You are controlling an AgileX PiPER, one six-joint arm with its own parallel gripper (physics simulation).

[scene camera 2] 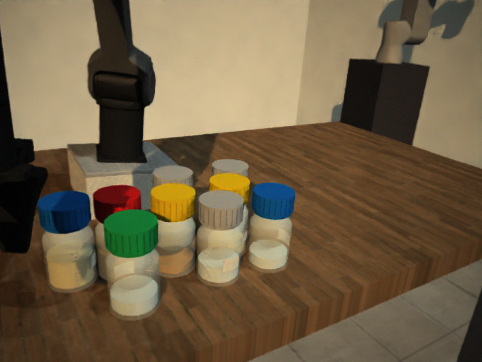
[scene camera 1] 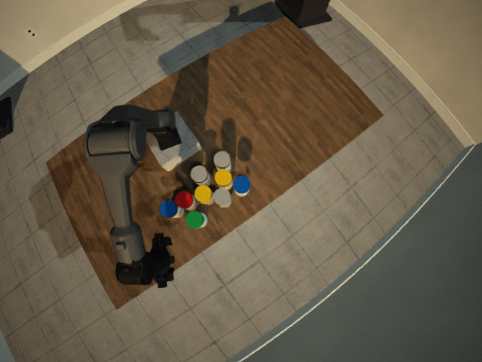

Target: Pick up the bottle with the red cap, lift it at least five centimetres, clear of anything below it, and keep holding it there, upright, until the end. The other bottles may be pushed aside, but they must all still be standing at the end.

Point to a yellow-capped bottle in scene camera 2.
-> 173,204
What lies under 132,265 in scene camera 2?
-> A green-capped bottle.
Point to a blue-capped bottle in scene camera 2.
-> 270,228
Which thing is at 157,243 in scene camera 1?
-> The gripper.
